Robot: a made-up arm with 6 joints. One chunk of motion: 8 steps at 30 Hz.
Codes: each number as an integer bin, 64 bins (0 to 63) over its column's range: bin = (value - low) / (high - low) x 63, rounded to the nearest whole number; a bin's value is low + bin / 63 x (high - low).
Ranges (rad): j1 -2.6..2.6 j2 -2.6..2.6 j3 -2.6..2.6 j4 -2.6..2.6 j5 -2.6..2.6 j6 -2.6..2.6
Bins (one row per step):
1: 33 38 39 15 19 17
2: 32 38 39 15 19 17
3: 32 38 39 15 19 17
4: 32 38 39 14 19 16
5: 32 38 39 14 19 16
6: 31 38 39 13 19 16
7: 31 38 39 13 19 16
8: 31 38 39 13 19 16
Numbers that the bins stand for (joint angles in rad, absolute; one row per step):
1: 0.1238 0.5365 0.6190 -1.3619 -1.0317 -1.1968
2: 0.0413 0.5365 0.6190 -1.3619 -1.0317 -1.1968
3: 0.0413 0.5365 0.6190 -1.3619 -1.0317 -1.1968
4: 0.0413 0.5365 0.6190 -1.4444 -1.0317 -1.2794
5: 0.0413 0.5365 0.6190 -1.4444 -1.0317 -1.2794
6: -0.0413 0.5365 0.6190 -1.5270 -1.0317 -1.2794
7: -0.0413 0.5365 0.6190 -1.5270 -1.0317 -1.2794
8: -0.0413 0.5365 0.6190 -1.5270 -1.0317 -1.2794

